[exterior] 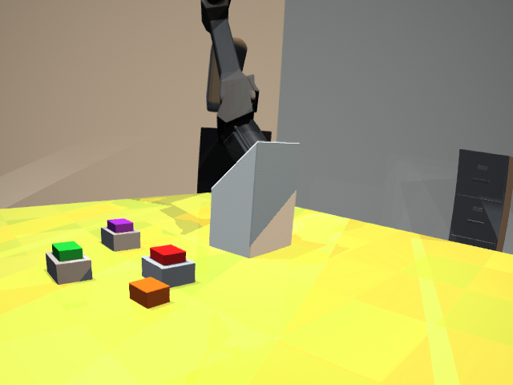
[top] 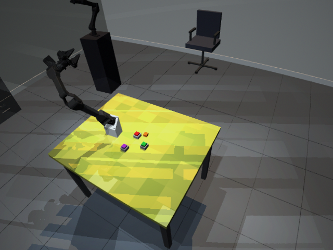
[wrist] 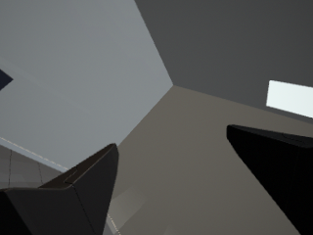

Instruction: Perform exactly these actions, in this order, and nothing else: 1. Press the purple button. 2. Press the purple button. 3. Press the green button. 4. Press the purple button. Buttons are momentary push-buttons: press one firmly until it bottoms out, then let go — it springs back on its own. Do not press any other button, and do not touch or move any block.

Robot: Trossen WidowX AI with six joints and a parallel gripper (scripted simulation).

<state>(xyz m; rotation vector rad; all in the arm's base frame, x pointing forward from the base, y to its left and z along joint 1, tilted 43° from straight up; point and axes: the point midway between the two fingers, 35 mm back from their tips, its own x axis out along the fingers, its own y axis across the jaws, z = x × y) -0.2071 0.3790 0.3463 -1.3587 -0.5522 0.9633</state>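
My gripper tip is 360 mm short of the purple button, 190 mm to the left of it and 630 mm above it. The rest, counted from my gripper tip: green button 490 mm ahead, 110 mm to the right, 630 mm below; orange block 440 mm ahead, 650 mm below; red button 380 mm ahead, 40 mm to the right, 630 mm below.
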